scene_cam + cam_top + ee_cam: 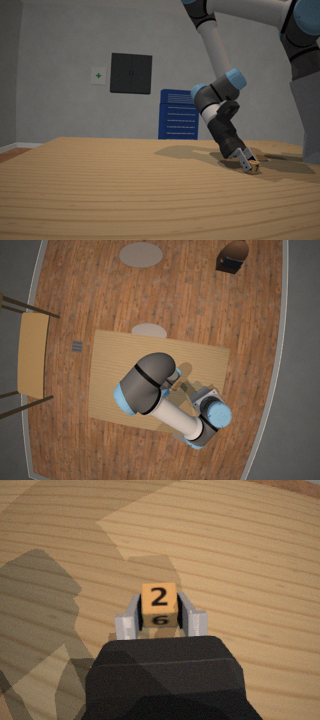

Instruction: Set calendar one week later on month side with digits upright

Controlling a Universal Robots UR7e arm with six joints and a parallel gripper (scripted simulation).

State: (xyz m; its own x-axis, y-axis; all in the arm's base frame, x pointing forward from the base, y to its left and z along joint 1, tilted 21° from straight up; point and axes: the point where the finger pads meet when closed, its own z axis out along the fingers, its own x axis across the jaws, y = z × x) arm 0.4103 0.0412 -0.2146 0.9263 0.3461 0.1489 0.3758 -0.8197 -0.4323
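The wooden date cube lies 10 mm to the left of my hand and 10 mm below it. Round my hand: wooden calendar tray (150 mm to the right, 20 mm behind, 10 mm below).
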